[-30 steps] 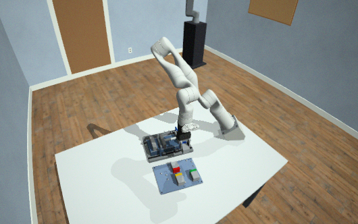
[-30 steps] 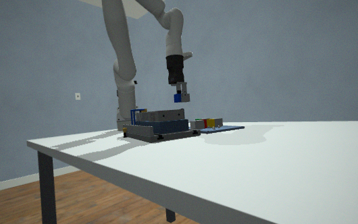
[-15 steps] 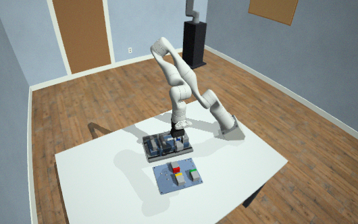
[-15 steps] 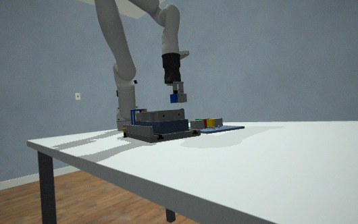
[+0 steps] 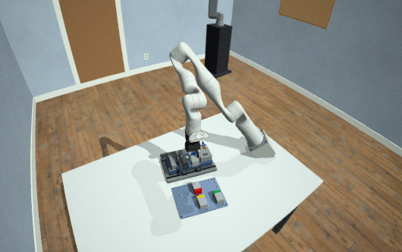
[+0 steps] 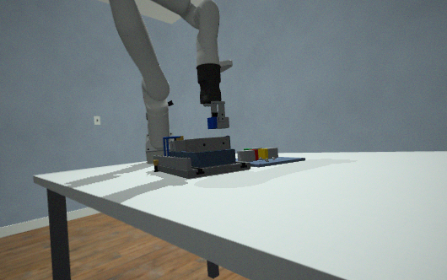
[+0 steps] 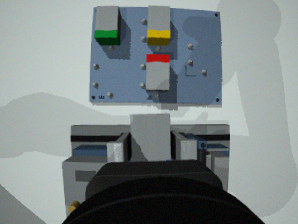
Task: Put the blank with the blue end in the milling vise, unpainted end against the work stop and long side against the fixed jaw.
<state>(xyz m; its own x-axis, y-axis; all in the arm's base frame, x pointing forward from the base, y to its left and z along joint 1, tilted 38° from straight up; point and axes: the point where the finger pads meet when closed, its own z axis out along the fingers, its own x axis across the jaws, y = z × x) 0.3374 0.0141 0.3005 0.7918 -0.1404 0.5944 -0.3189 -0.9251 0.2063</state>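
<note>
The milling vise is 30 mm behind my hand, 80 mm to the right of it and 120 mm below it. Also, from my hand: red-ended blank 50 mm ahead, 80 mm to the left, 140 mm below; blue-ended blank 20 mm below; blue plate 70 mm ahead, 130 mm to the left, 160 mm below.
</note>
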